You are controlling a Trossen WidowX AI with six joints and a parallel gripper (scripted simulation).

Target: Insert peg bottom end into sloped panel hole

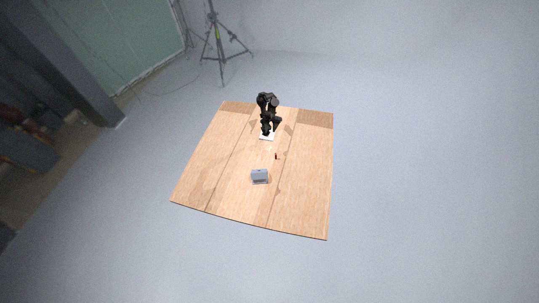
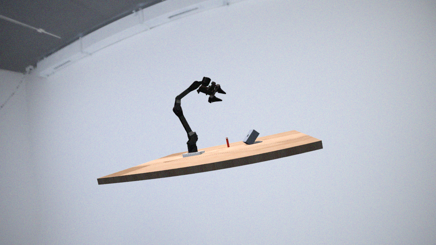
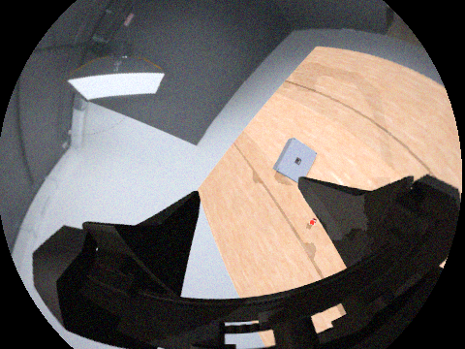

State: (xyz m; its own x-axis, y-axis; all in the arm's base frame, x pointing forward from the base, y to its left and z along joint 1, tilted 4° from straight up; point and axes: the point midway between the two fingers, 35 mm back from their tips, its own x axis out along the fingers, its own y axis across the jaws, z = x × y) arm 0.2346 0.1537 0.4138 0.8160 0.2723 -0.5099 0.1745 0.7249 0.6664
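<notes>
Right now the peg is 34 cm below my gripper tip, 5 cm behind it and 1 cm to the left of it. Round my gripper tip: sloped panel: 35 cm below, 16 cm ahead, 4 cm to the right.
</notes>
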